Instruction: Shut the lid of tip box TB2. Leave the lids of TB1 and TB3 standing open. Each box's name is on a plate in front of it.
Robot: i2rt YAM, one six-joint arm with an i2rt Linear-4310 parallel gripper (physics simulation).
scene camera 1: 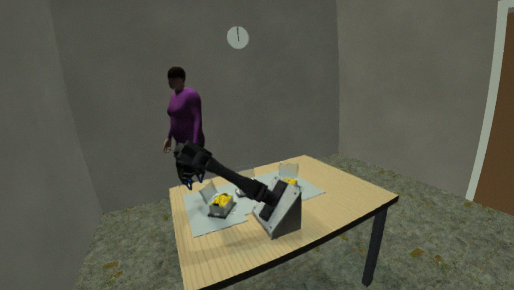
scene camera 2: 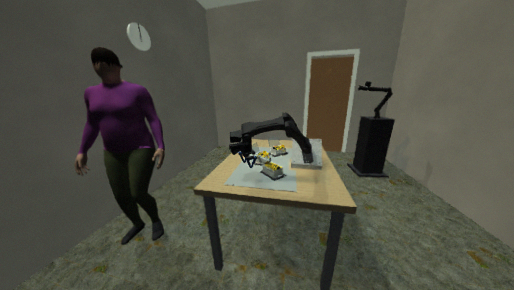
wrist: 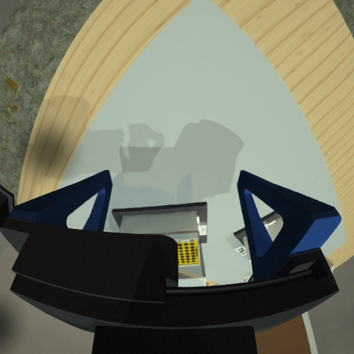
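Where they show: gripper, fingertip midpoint: (scene camera 1: 195,186) (scene camera 2: 247,165); arm's base, origin of the base link: (scene camera 1: 273,200) (scene camera 2: 306,150).
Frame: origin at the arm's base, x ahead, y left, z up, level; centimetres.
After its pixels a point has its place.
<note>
Three tip boxes with yellow tips stand on the pale mat (scene camera 1: 197,225) {x 18.9, y 33.8, z -11.7 cm} (scene camera 2: 240,180) {x 46.1, y 28.4, z -11.7 cm} (wrist: 200,75). The near box (scene camera 1: 220,202) (scene camera 2: 272,171) {x 25.2, y 26.0, z -4.8 cm} has its clear lid (scene camera 1: 208,191) {x 31.0, y 22.1, z -1.4 cm} standing open. The far box (scene camera 1: 289,182) (scene camera 2: 279,150) {x 20.3, y -18.8, z -6.9 cm} also has its lid (scene camera 1: 288,170) {x 26.0, y -28.9, z -1.7 cm} up. The middle box (scene camera 2: 263,157) {x 31.2, y 22.7, z 2.7 cm} is partly hidden by the arm in scene camera 1. My gripper (scene camera 1: 195,184) {x 41.1, y 26.6, z -1.3 cm} (scene camera 2: 249,162) {x 41.1, y 26.6, z -1.3 cm} (wrist: 174,177) is open and empty, above the mat. In the wrist view a tip rack (wrist: 188,251) shows low between the fingers; a plate (wrist: 241,250) that seems to read TB3 lies to the right. Other plates are unreadable.
The wooden table (scene camera 1: 345,200) {x -9.7, y -41.1, z -12.0 cm} (scene camera 2: 320,192) {x -2.4, y 37.2, z -12.0 cm} (wrist: 300,40) carries the arm's grey slanted base (scene camera 1: 290,220) {x -11.5, y -0.6, z -5.0 cm}. A person in purple (scene camera 1: 185,115) (scene camera 2: 120,110) stands beyond the table in scene camera 1. A black pedestal (scene camera 2: 375,145) with another arm stands at the back right.
</note>
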